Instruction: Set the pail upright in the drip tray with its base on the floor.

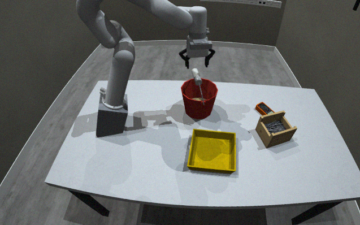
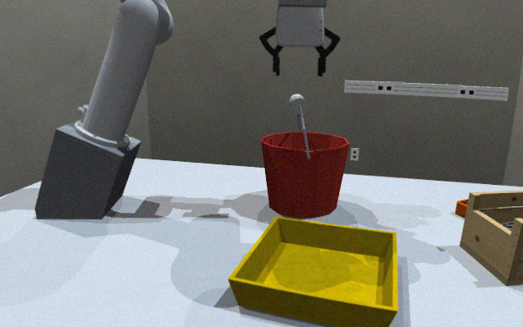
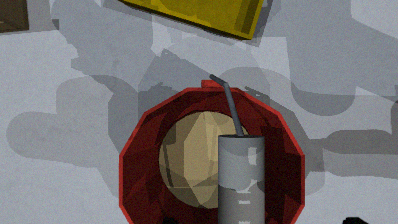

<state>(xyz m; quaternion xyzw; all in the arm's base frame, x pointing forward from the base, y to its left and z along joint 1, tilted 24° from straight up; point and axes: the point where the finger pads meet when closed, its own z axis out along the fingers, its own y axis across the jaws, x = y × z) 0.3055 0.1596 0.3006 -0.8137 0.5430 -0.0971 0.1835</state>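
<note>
My gripper is now 1 cm short of the handle and 10 cm above it. Also, from my hand: yellow drip tray 15 cm ahead, 27 cm to the right, 29 cm below; then red pail 1 cm ahead, 1 cm to the left, 17 cm below.
</note>
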